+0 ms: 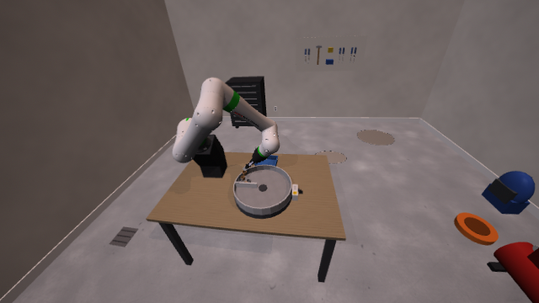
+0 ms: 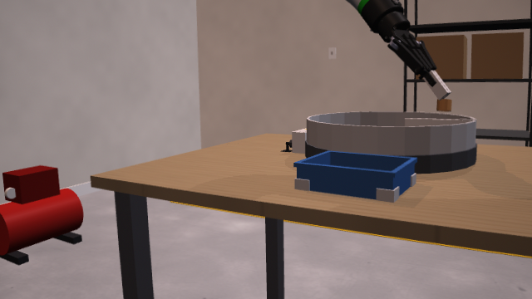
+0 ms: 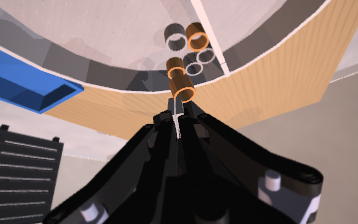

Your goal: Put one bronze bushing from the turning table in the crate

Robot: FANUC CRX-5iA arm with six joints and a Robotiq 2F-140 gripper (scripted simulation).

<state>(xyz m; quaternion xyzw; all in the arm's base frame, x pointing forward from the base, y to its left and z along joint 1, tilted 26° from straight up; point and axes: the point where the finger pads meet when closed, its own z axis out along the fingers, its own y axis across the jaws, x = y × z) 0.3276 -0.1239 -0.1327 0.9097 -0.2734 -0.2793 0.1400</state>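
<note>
Right now my hand is 26 cm to the right of the blue crate, 16 cm above it and 12 cm short of it. Also, from my hand: round grey turning table (13 cm below, 12 cm ahead, 8 cm to the right).
</note>
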